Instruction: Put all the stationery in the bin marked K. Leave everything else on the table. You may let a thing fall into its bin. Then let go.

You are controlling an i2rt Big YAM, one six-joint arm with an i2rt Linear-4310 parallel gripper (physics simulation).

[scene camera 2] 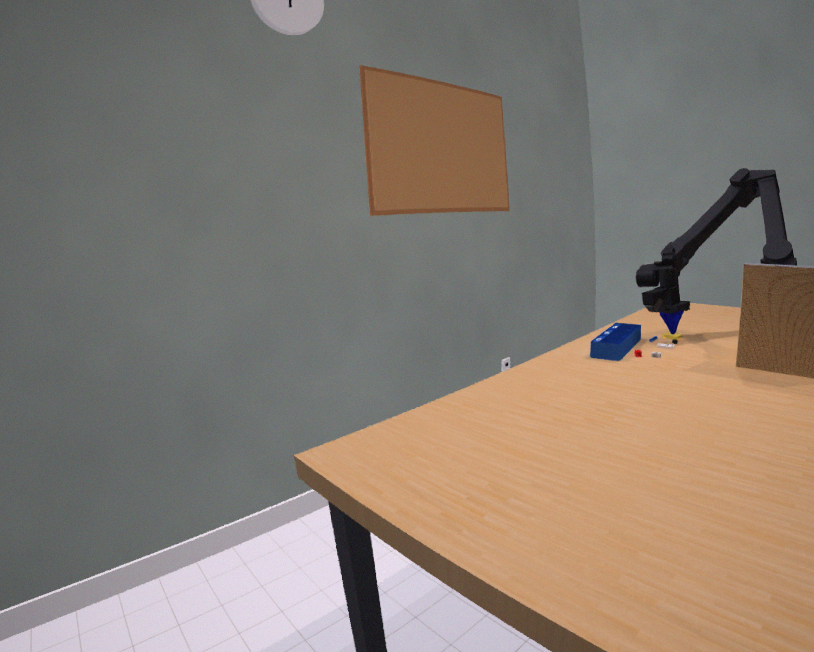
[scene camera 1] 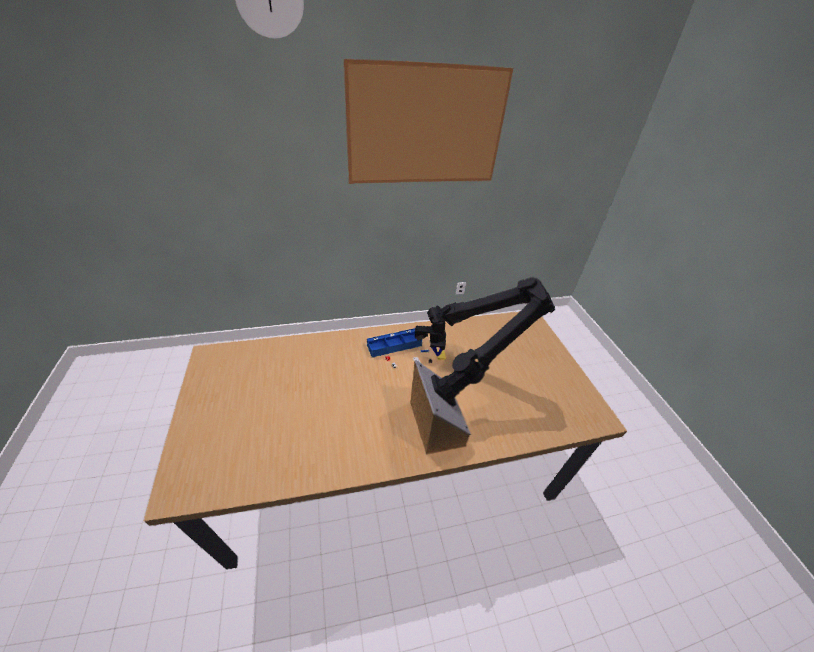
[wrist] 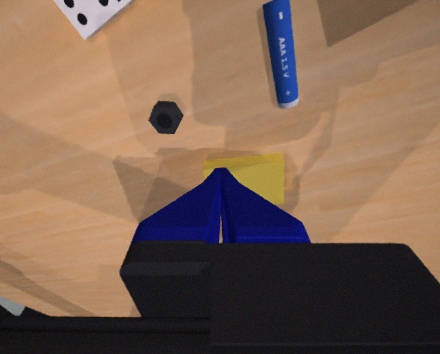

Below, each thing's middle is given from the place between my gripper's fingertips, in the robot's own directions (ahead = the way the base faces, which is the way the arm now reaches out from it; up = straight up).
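There's the yellow block [wrist: 263, 174], and my gripper is 10 mm above it, 10 mm short of it and 20 mm to the left of it. The black hex nut [wrist: 165, 117] is 40 mm to the left of my hand, 20 mm behind it and 10 mm below it. As for the blue bin row [scene camera 2: 614, 343], that's 200 mm to the left of my hand, 90 mm ahead of it and 10 mm above it.
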